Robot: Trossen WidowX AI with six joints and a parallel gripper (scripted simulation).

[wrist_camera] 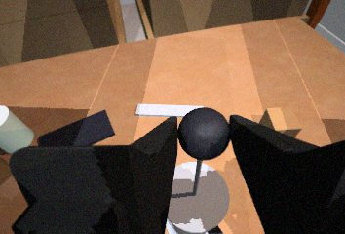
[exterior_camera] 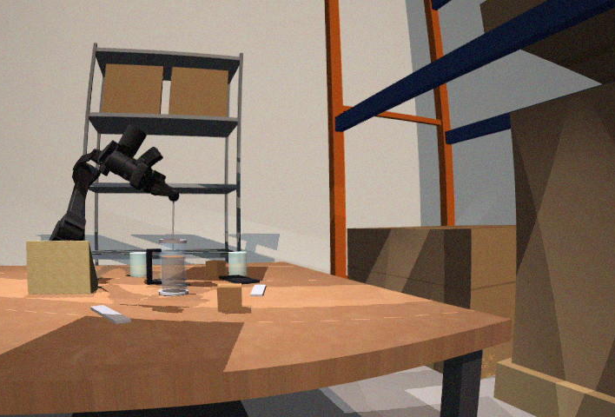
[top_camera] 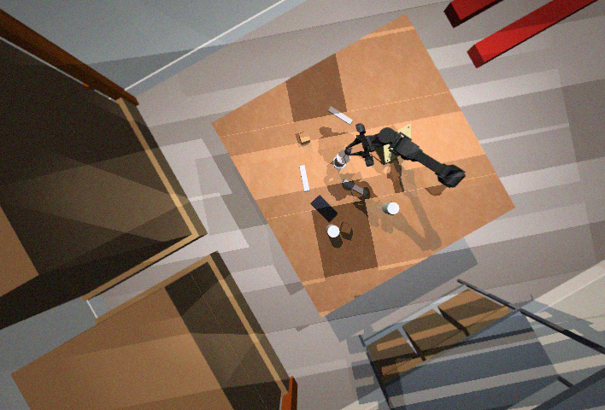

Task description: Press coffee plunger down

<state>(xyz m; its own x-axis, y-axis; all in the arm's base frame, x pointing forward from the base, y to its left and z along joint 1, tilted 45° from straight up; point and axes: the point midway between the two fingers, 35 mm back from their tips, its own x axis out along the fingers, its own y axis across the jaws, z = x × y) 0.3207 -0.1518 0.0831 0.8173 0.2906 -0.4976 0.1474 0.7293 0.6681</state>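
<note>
My gripper tip is 20 mm past the coffee press, 10 mm to the left of it and 130 mm above it. The rest, counted from my gripper tip: black flat slab (180 mm ahead, 210 mm to the left, 250 mm below).
</note>
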